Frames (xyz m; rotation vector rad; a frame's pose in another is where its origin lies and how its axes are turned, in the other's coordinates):
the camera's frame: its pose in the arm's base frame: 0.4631 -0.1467 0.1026 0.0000 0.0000 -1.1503
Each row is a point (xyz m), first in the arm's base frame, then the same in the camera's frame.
Working: the arm's base frame: its pose in the camera's frame: -0.3230 -0.3629 -0.1026 0.0000 0.0000 1.1503

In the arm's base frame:
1: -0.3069 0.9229 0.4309
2: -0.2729 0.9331 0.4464
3: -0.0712 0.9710 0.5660
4: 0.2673 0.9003 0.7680
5: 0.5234 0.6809 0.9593
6: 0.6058 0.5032 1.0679
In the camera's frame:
1: -1.2907 -0.2663 0.3283
2: -1.2862 -0.2311 0.3438
3: -1.2384 -0.0315 0.4634
4: -1.0357 0.2487 0.6654
5: -0.7309 0.3929 0.8567
6: -0.5350 0.3956 0.9653

